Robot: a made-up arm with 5 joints. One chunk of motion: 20 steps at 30 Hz.
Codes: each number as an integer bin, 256 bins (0 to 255) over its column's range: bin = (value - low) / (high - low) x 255, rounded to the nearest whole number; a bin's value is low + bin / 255 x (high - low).
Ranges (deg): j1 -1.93..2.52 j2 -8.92..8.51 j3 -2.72..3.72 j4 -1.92..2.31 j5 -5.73..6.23
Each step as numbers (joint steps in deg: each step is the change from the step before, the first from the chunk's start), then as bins.
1 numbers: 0.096 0.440 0.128 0.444 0.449
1 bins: 116 137 113 143 132
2 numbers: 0.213 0.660 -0.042 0.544 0.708
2 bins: 123 140 106 149 137
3 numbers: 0.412 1.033 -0.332 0.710 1.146
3 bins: 134 146 95 159 147
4 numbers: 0.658 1.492 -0.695 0.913 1.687
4 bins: 148 152 80 171 158
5 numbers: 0.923 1.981 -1.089 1.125 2.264
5 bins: 163 159 65 184 170
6 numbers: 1.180 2.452 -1.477 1.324 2.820
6 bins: 178 166 49 196 182
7 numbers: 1.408 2.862 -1.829 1.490 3.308
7 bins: 191 172 35 206 193
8 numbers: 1.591 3.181 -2.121 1.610 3.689
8 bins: 202 177 24 213 201
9 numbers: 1.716 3.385 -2.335 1.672 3.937
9 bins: 209 180 15 217 206
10 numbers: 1.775 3.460 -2.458 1.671 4.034
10 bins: 212 181 10 216 208
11 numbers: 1.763 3.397 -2.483 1.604 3.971
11 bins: 212 180 9 212 207
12 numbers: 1.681 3.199 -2.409 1.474 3.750
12 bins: 207 177 12 205 202
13 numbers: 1.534 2.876 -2.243 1.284 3.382
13 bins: 198 173 19 193 194
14 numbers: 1.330 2.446 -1.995 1.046 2.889
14 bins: 187 166 29 179 184
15 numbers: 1.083 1.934 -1.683 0.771 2.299
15 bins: 173 159 41 162 171
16 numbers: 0.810 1.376 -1.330 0.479 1.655
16 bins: 157 151 55 145 157
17 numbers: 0.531 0.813 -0.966 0.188 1.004
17 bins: 141 142 69 127 144
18 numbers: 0.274 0.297 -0.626 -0.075 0.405
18 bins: 126 135 83 111 131
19 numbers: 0.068 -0.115 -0.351 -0.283 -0.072
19 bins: 114 129 94 99 121
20 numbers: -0.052 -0.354 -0.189 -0.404 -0.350
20 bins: 108 125 100 91 115
